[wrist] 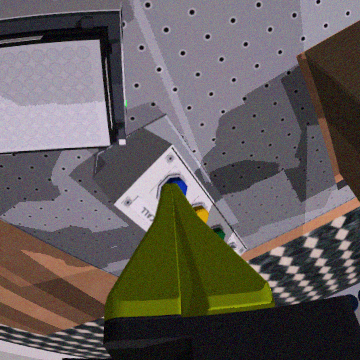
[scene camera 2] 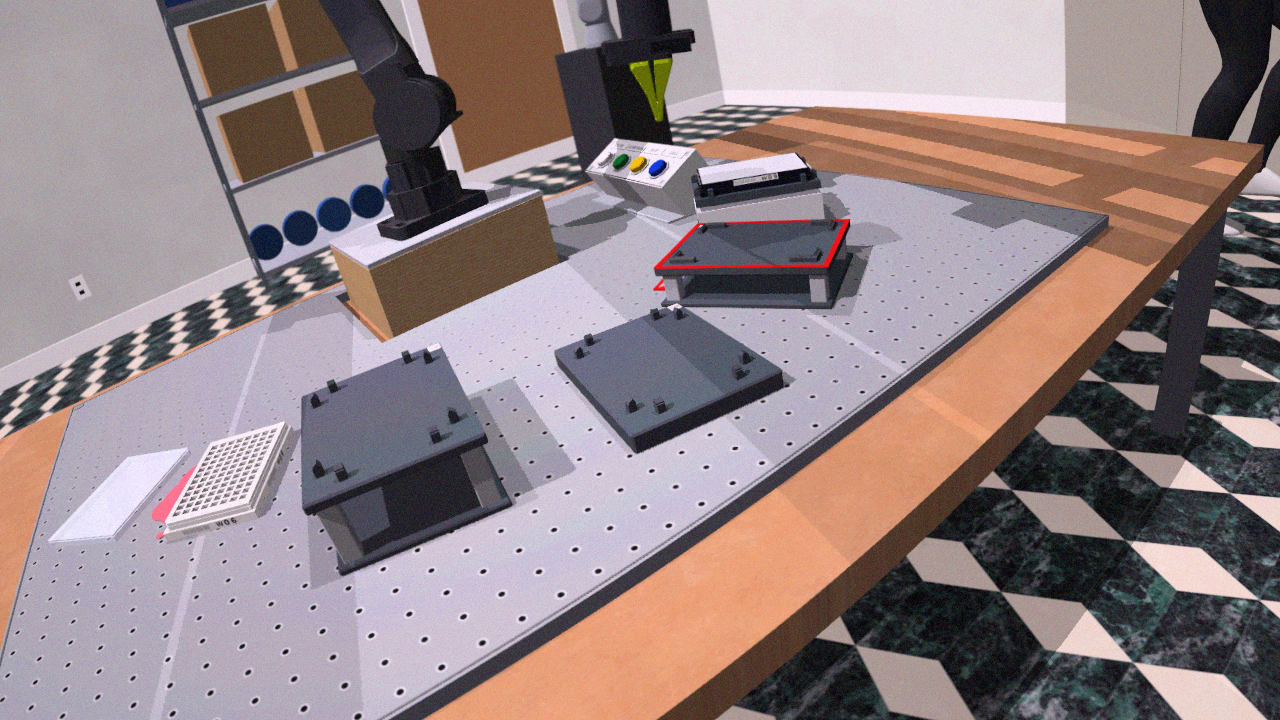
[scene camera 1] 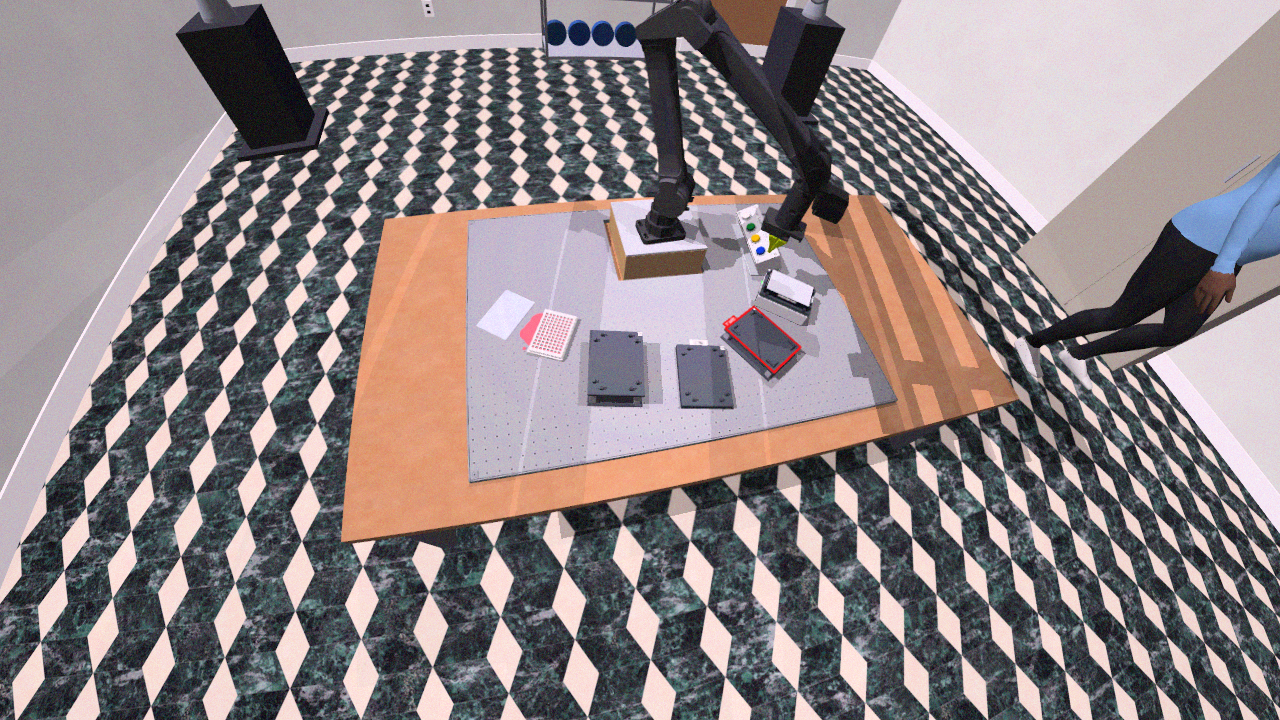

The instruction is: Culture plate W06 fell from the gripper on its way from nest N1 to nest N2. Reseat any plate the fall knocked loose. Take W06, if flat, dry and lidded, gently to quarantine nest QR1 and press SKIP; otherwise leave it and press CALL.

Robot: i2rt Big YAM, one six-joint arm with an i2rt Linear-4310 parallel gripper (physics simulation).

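Frame: origin at the arm's base, x back, y right, z up, level; metres.
Seen in the pictures: gripper, fingertip midpoint: [wrist: 169, 191] [scene camera 2: 659, 120] [scene camera 1: 769, 251]; arm's base, link origin: [scene camera 2: 433, 219] [scene camera 1: 660, 231].
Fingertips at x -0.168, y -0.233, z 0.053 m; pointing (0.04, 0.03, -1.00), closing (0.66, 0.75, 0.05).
Pixels of each thing's top centre, then the offset from my fingertips to it.
- Plate W06, top centre: [scene camera 2: 227, 469] [scene camera 1: 552, 332] dx -0.044, dy +0.567, dz -0.126 m
- pink spill, top centre: [scene camera 2: 171, 505] [scene camera 1: 527, 333] dx -0.025, dy +0.626, dz -0.139 m
- clear lid, top centre: [scene camera 2: 120, 492] [scene camera 1: 505, 313] dx +0.042, dy +0.669, dz -0.132 m
- button panel, top centre: [wrist: 190, 250] [scene camera 2: 641, 146] [scene camera 1: 762, 228] dx +0.142, dy -0.078, dz -0.056 m
- blue button, top centre: [wrist: 173, 199] [scene camera 2: 656, 161] [scene camera 1: 762, 248] dx +0.072, dy -0.043, dz -0.065 m
- lidded dark plate, top centre: [wrist: 15, 104] [scene camera 2: 750, 167] [scene camera 1: 790, 287] dx -0.074, dy -0.061, dz -0.071 m
- raised dark nest, top centre: [scene camera 2: 374, 400] [scene camera 1: 616, 359] dx -0.182, dy +0.450, dz -0.072 m
- low nest, top centre: [scene camera 2: 655, 348] [scene camera 1: 705, 372] dx -0.239, dy +0.250, dz -0.114 m
- red-edged raised nest, top centre: [scene camera 2: 754, 236] [scene camera 1: 764, 336] dx -0.190, dy +0.072, dz -0.094 m
Plate W06 [scene camera 1: 552, 334] [scene camera 2: 228, 479] lies flat on the board, wells uncovered, beside a pink spill [scene camera 1: 530, 332] [scene camera 2: 170, 503]. A clear lid [scene camera 1: 505, 313] [scene camera 2: 120, 495] lies apart from it. My gripper [scene camera 1: 772, 247] [scene camera 2: 658, 118] [wrist: 169, 191] is shut and empty, its tips above the button panel [scene camera 1: 763, 260] [scene camera 2: 646, 183] [wrist: 145, 197]. In the wrist view the tips overlap the blue button [scene camera 1: 760, 251] [scene camera 2: 657, 167] [wrist: 181, 188], by partly hidden CALL lettering. A lidded dark plate [scene camera 1: 790, 289] [scene camera 2: 751, 171] [wrist: 50, 95] sits on the white device; its exact seating is unclear.
A raised dark nest [scene camera 1: 615, 364] [scene camera 2: 393, 420], a low nest [scene camera 1: 704, 376] [scene camera 2: 671, 371] and a red-edged raised nest [scene camera 1: 762, 338] [scene camera 2: 756, 243] hold no plate. The arm's wooden base block [scene camera 1: 662, 262] [scene camera 2: 465, 259] stands behind them. A person [scene camera 1: 1154, 286] stands at the right.
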